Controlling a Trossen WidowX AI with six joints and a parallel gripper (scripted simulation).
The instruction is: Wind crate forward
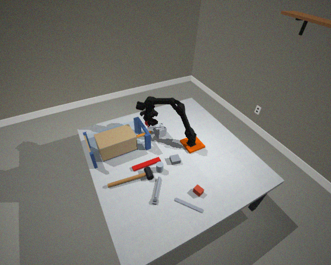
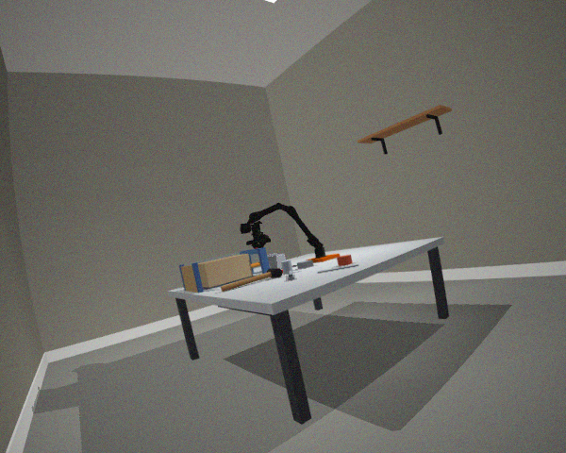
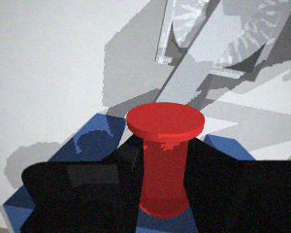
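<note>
Right now my gripper tip is 40 mm past the grey crank arm, 20 mm to the right of it and 10 mm above it. Round my gripper tip: red bar 190 mm ahead, 280 mm to the left, 110 mm below; then red knob 20 mm above; then grey winch 110 mm behind, 40 mm to the left, 90 mm below.
</note>
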